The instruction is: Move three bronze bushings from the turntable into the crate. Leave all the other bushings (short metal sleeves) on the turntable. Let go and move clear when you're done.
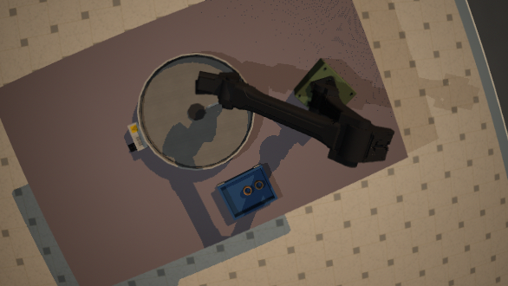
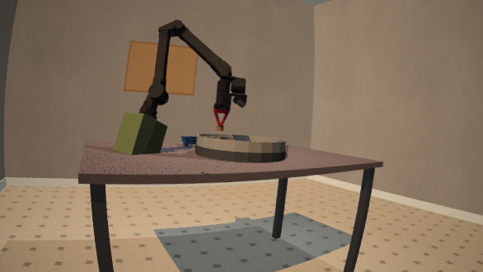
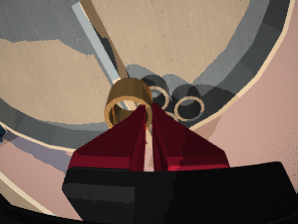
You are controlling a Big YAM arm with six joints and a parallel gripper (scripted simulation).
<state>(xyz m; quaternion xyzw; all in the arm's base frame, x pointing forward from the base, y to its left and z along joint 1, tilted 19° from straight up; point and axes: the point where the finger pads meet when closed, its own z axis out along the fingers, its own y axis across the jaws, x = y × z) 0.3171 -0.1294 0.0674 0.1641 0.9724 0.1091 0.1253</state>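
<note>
Now: the blue crate 39 cm to the left of my hand, 12 cm below it and 4 cm ahead of it. The rest, counted from my hand: turntable: 13 cm ahead, 9 cm below, 4 cm to the left.
</note>
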